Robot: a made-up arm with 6 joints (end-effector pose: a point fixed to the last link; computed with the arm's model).
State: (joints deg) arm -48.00 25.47 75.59 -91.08 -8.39 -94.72
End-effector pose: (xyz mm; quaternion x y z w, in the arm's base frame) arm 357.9 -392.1 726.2 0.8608 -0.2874 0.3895 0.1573
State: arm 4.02 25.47 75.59 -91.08 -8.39 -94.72
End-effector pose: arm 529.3 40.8 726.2 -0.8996 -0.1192 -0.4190 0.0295
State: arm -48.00 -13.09 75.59 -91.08 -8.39 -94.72
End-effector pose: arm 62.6 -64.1 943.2 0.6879 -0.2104 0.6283 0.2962
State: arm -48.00 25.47 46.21 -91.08 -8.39 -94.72
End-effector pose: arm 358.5 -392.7 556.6 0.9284 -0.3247 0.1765 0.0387
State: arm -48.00 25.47 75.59 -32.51 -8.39 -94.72
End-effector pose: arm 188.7 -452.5 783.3 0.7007 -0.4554 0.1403 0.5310
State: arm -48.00 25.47 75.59 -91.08 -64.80 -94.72
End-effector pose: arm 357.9 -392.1 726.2 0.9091 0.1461 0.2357 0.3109
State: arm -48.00 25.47 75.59 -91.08 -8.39 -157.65
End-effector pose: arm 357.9 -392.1 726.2 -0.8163 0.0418 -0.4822 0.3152
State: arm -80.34 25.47 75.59 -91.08 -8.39 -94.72
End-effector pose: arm 92.7 -522.8 726.2 0.7467 -0.5157 0.3303 0.2595
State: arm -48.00 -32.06 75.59 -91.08 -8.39 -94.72
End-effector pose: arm -101.5 118.2 932.2 0.5729 -0.1633 0.7214 0.3532
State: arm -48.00 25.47 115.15 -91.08 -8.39 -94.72
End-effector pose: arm 271.7 -296.3 912.3 0.6823 -0.2081 0.6337 0.2994
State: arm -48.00 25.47 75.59 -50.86 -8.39 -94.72
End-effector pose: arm 242.7 -451.3 753.9 0.7731 -0.4137 0.2256 0.4245
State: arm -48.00 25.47 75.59 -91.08 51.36 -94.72
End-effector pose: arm 357.9 -392.1 726.2 -0.5878 0.6700 -0.4511 0.0452
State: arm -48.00 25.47 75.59 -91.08 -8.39 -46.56
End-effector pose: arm 357.9 -392.1 726.2 0.7217 -0.4213 0.2383 0.4948
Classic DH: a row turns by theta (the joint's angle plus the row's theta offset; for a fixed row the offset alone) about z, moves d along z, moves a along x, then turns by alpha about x. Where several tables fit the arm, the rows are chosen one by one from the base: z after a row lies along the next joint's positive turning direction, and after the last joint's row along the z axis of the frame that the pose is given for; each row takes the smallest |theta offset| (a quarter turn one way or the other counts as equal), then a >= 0, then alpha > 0; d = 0 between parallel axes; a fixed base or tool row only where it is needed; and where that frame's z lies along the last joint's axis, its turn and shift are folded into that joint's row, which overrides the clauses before.
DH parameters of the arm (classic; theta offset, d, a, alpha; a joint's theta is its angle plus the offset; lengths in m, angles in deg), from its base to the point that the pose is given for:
joint 1: 0 0.2038 0 -90
joint 2: -90 0 0.4831 180
joint 3: 0 0 0 -90
joint 4: 0 -0.2734 0 90
joint 5: 0 0.1927 0 -90
joint 6: 90 0 0 90
tool (fixed): -90 0 0 0

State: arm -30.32 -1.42 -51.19 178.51 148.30 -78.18
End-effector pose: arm 242.6 81.3 481.3 0.2836 0.5603 0.7700 0.1129
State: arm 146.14 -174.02 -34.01 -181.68 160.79 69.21
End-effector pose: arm 111.4 -306.7 -105.3 0.1299 0.7991 0.5023 0.3038
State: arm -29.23 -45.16 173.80 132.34 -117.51 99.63
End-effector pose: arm -342.9 340.6 261.8 0.3551 -0.1539 -0.5619 0.7311
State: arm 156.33 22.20 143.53 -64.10 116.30 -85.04
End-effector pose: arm -138.8 152.7 974.8 -0.5438 -0.0032 0.5389 0.6433
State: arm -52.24 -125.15 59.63 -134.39 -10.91 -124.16
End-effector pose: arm -309.2 619.3 40.1 0.2390 0.5797 0.6378 0.4473
